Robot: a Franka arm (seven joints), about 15 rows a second.
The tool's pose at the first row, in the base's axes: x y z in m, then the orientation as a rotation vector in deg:
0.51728, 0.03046, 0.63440, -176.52, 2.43, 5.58
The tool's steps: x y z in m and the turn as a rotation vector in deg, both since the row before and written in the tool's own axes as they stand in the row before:
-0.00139, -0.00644, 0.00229, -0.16, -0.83, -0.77
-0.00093, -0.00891, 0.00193, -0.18, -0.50, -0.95
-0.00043, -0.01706, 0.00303, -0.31, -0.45, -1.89
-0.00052, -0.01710, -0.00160, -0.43, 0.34, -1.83
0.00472, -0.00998, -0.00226, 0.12, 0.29, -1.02
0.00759, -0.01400, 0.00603, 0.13, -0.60, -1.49
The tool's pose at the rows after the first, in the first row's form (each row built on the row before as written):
0.51594, 0.03706, 0.63258, -176.61, 1.20, 6.83
0.51501, 0.04608, 0.63123, -176.72, -0.30, 7.57
0.51430, 0.06328, 0.62918, -176.89, -3.26, 8.19
0.51334, 0.08025, 0.63171, -177.18, -6.11, 7.59
0.51756, 0.09044, 0.63404, -176.97, -7.66, 7.11
0.52342, 0.10531, 0.62816, -176.65, -9.97, 7.98

